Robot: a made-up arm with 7 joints. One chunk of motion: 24 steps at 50 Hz.
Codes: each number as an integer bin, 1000 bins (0 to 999) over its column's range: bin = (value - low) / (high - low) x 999, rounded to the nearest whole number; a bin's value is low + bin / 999 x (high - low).
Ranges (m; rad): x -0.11..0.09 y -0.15..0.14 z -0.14..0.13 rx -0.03..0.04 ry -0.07..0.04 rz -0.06..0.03
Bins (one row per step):
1: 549 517 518 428 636 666
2: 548 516 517 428 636 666
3: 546 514 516 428 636 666
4: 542 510 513 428 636 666
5: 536 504 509 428 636 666
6: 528 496 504 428 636 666
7: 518 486 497 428 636 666
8: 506 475 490 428 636 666
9: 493 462 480 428 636 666
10: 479 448 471 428 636 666
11: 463 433 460 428 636 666
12: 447 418 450 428 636 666
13: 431 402 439 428 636 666
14: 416 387 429 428 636 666
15: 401 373 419 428 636 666
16: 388 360 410 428 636 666
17: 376 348 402 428 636 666
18: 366 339 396 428 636 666
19: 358 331 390 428 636 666
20: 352 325 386 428 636 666
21: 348 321 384 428 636 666
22: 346 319 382 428 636 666
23: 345 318 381 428 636 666
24: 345 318 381 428 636 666
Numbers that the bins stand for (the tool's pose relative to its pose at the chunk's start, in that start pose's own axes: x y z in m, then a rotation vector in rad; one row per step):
1: -0.0001 0.0001 0.0000 0.0000 0.0000 0.0000
2: -0.0003 -0.0002 -0.0003 0.0000 0.0000 0.0000
3: -0.0007 -0.0008 -0.0005 0.0000 0.0000 0.0000
4: -0.0015 -0.0020 -0.0014 0.0000 0.0000 0.0000
5: -0.0027 -0.0037 -0.0024 0.0000 0.0000 0.0000
6: -0.0043 -0.0060 -0.0038 0.0000 0.0000 0.0000
7: -0.0063 -0.0089 -0.0057 0.0000 0.0000 0.0000
8: -0.0087 -0.0121 -0.0076 0.0000 0.0000 0.0000
9: -0.0113 -0.0159 -0.0103 0.0000 0.0000 0.0000
10: -0.0141 -0.0199 -0.0127 0.0000 0.0000 0.0000
11: -0.0173 -0.0243 -0.0157 0.0000 0.0000 0.0000
12: -0.0205 -0.0287 -0.0184 0.0000 0.0000 0.0000
13: -0.0237 -0.0333 -0.0214 0.0000 0.0000 0.0000
14: -0.0267 -0.0377 -0.0241 0.0000 0.0000 0.0000
15: -0.0297 -0.0417 -0.0268 0.0000 0.0000 0.0000
16: -0.0323 -0.0455 -0.0292 0.0000 0.0000 0.0000
17: -0.0347 -0.0490 -0.0314 0.0000 0.0000 0.0000
18: -0.0367 -0.0516 -0.0330 0.0000 0.0000 0.0000
19: -0.0383 -0.0539 -0.0346 0.0000 0.0000 0.0000
20: -0.0395 -0.0557 -0.0357 0.0000 0.0000 0.0000
21: -0.0403 -0.0568 -0.0362 0.0000 0.0000 0.0000
22: -0.0407 -0.0574 -0.0368 0.0000 0.0000 0.0000
23: -0.0409 -0.0577 -0.0370 0.0000 0.0000 0.0000
24: -0.0409 -0.0577 -0.0370 0.0000 0.0000 0.0000

